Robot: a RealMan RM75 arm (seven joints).
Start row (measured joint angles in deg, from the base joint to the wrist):
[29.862 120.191 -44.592 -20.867 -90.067 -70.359 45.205]
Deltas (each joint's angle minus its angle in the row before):
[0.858 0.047 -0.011 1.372 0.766 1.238 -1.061]
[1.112 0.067 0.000 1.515 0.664 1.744 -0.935]
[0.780 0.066 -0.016 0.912 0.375 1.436 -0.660]
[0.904 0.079 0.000 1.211 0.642 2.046 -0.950]
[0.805 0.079 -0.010 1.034 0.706 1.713 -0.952]
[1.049 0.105 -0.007 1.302 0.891 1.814 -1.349]
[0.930 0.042 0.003 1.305 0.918 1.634 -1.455]
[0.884 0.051 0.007 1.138 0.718 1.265 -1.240]
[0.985 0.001 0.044 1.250 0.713 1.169 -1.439]
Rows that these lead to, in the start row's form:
[30.720 120.238 -44.603 -19.495 -89.301 -69.121 44.144]
[31.832 120.305 -44.603 -17.980 -88.637 -67.377 43.209]
[32.612 120.371 -44.619 -17.068 -88.262 -65.941 42.549]
[33.516 120.450 -44.619 -15.857 -87.620 -63.895 41.599]
[34.321 120.529 -44.629 -14.823 -86.914 -62.182 40.647]
[35.370 120.634 -44.636 -13.521 -86.023 -60.368 39.298]
[36.300 120.676 -44.633 -12.216 -85.105 -58.734 37.843]
[37.184 120.727 -44.626 -11.078 -84.387 -57.469 36.603]
[38.169 120.728 -44.582 -9.828 -83.674 -56.300 35.164]

